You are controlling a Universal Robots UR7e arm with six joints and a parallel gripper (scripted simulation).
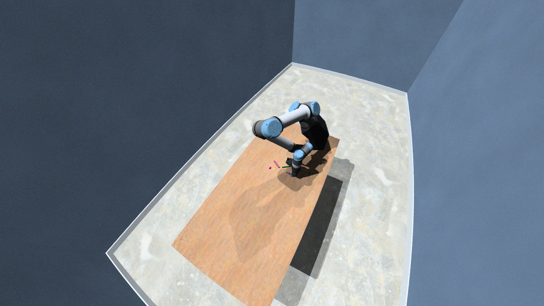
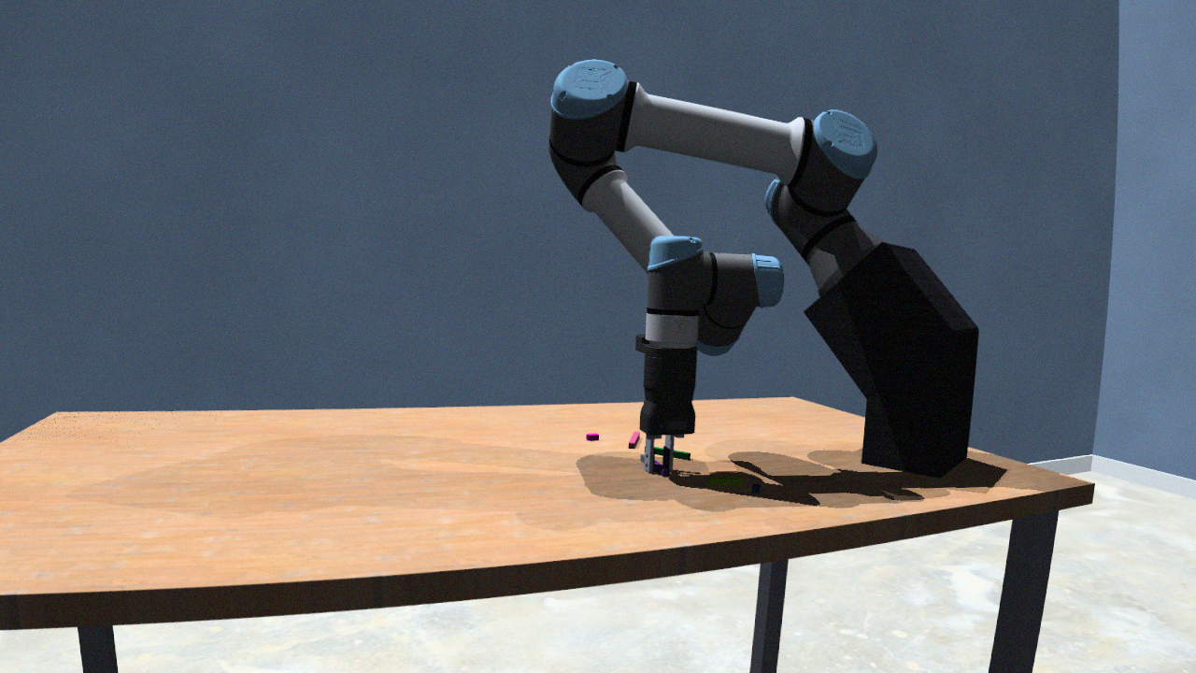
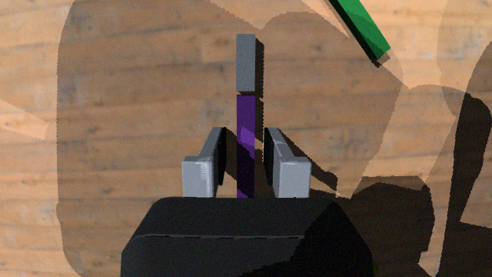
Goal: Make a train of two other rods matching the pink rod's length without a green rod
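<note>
Right now the purple rod is 10 mm below my hand. Also, from my hand: grey rod: 10 mm behind, 50 mm to the right, 10 mm below; then lime rod: 40 mm behind, 100 mm to the left, 10 mm below; then green rod: 70 mm behind, 70 mm to the right, 10 mm below.
</note>
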